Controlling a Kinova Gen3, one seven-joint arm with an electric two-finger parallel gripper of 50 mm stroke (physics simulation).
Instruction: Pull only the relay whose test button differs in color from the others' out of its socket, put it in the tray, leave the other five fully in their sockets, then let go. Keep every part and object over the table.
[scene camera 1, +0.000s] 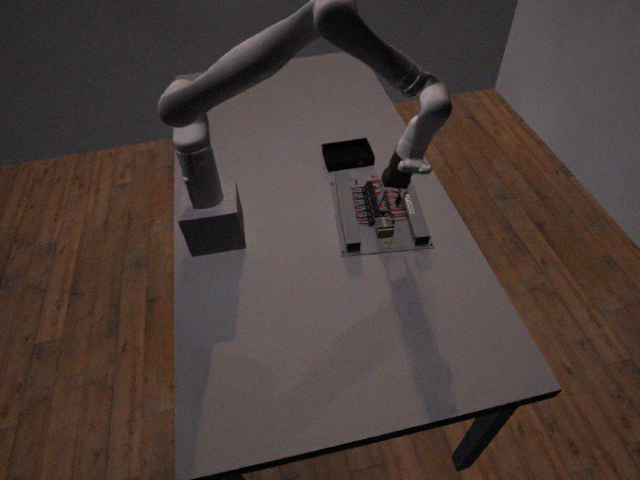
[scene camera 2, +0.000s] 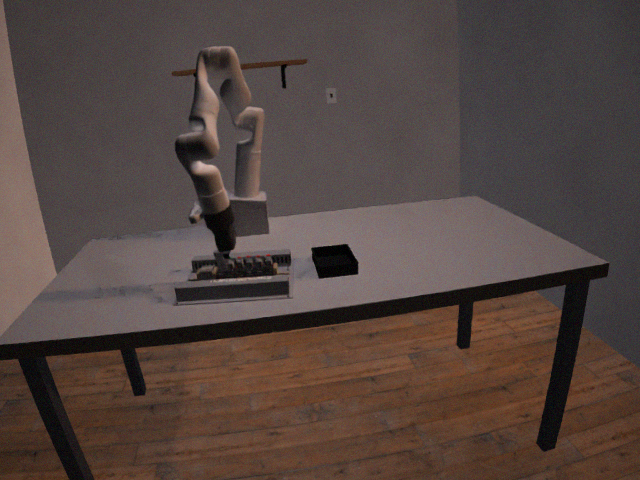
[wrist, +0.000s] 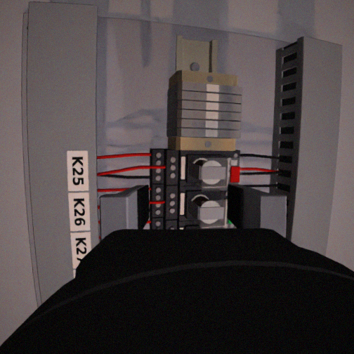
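Where they show: gripper, fingertip midpoint: (scene camera 1: 387, 203) (scene camera 2: 225, 264); arm's base, link origin: (scene camera 1: 207, 199) (scene camera 2: 246, 195).
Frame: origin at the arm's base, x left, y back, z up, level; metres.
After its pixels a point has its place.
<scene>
A relay (wrist: 206, 171) with a red button sits in the row's end socket beside label K25. The second relay (wrist: 205, 207) is in its socket beside label K26; a green sliver of its button shows beside the right finger. Further relays are hidden under the gripper in the wrist view; red buttons show along the row in both scene views. My gripper (scene camera 1: 390, 200) {x -0.175, y -0.486, z -0.073 m} (scene camera 2: 223, 259) {x -0.175, y -0.486, z -0.073 m} (wrist: 187, 201) is open and empty, its fingers low on either side of the second relay; contact cannot be told. The black tray (scene camera 1: 351, 164) {x 0.084, y -0.497, z -0.118 m} (scene camera 2: 338, 270) {x 0.119, y -0.587, z -0.117 m} stands beyond the panel's other end.
Grey wire ducts (scene camera 1: 346, 217) (scene camera 2: 232, 290) (wrist: 62, 100) flank the relay row, with red and black wires between. A grey terminal block (scene camera 1: 384, 223) {x -0.229, y -0.445, z -0.088 m} (wrist: 205, 110) adjoins the K25 end. The table's edge (scene camera 2: 320, 314) {x 0.001, y -0.749, z -0.147 m} runs beyond the labelled duct.
</scene>
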